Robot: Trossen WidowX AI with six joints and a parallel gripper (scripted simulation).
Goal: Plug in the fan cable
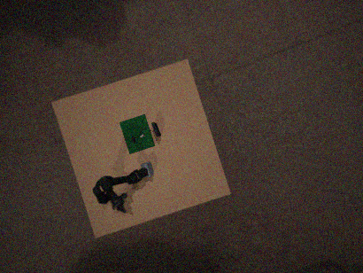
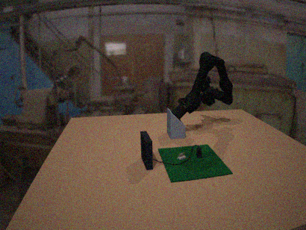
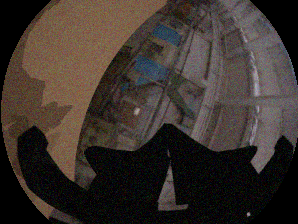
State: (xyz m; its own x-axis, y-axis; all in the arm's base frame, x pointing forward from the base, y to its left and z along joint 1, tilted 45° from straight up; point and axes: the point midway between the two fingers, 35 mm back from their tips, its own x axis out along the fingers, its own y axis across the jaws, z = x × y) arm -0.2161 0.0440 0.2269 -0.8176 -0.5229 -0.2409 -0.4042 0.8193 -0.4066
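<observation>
Right now my gripper tip is 550 mm short of the dark plug, 90 mm to the left of it and 190 mm above it. Also, from my gripper tip: green board 590 mm ahead, 130 mm to the right, 220 mm below; black fan 590 mm ahead, 310 mm to the right, 150 mm below; white fan header 560 mm ahead, 170 mm to the right, 210 mm below.
</observation>
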